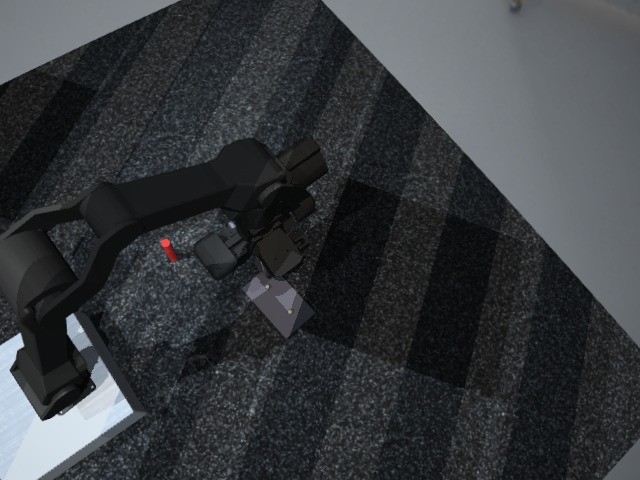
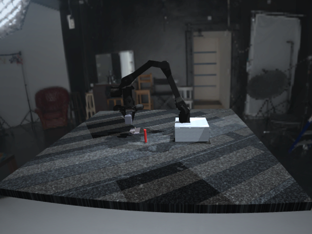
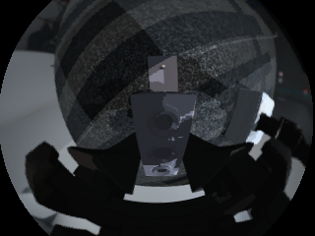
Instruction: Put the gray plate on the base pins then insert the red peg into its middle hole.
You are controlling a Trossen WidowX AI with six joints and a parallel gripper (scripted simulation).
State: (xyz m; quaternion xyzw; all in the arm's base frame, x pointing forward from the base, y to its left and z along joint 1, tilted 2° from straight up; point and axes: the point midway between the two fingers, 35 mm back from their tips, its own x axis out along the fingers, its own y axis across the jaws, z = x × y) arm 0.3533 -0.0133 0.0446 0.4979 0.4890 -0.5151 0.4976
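Right now my gripper tip is 1 cm past the gray base, 7 cm to the left of it and 10 cm above it. Round my gripper tip: gray plate (3 cm above); then red peg (11 cm behind, 11 cm to the left, 7 cm below).
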